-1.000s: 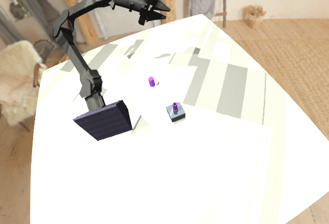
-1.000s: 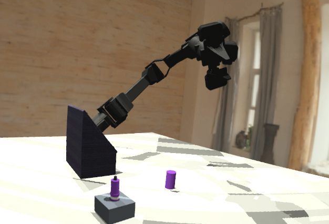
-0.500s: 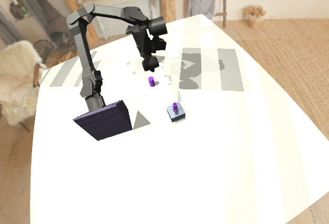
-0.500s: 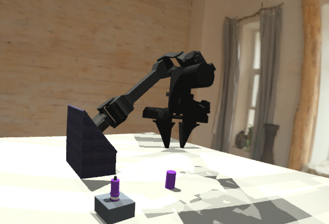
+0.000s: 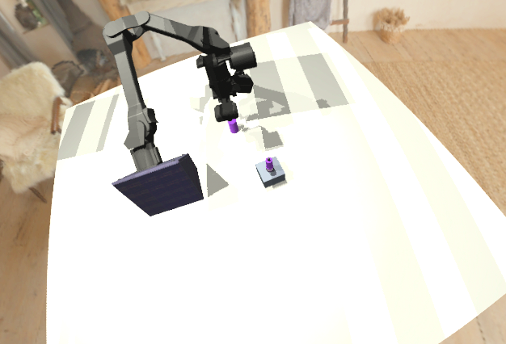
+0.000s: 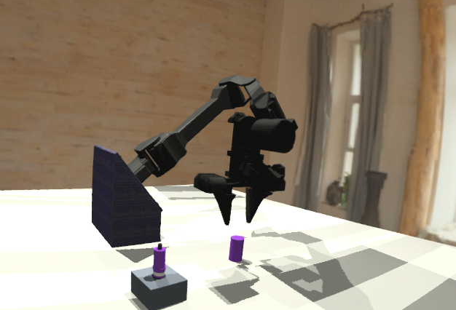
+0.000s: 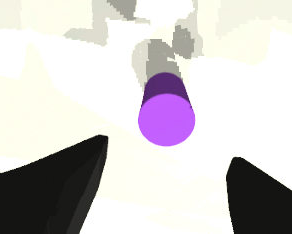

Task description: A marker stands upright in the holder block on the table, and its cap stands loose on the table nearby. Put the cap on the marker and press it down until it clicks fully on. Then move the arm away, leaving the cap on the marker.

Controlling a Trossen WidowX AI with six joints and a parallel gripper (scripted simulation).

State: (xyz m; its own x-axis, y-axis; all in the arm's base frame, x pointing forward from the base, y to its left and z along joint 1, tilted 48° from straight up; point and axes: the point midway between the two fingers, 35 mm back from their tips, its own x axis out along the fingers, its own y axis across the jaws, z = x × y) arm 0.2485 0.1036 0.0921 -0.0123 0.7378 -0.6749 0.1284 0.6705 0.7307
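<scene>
Now: gripper tip 50 mm above the purple cap. Also, from my gripper tip: dark grey holder block: 200 mm to the right, 60 mm below, 60 mm ahead.
</scene>
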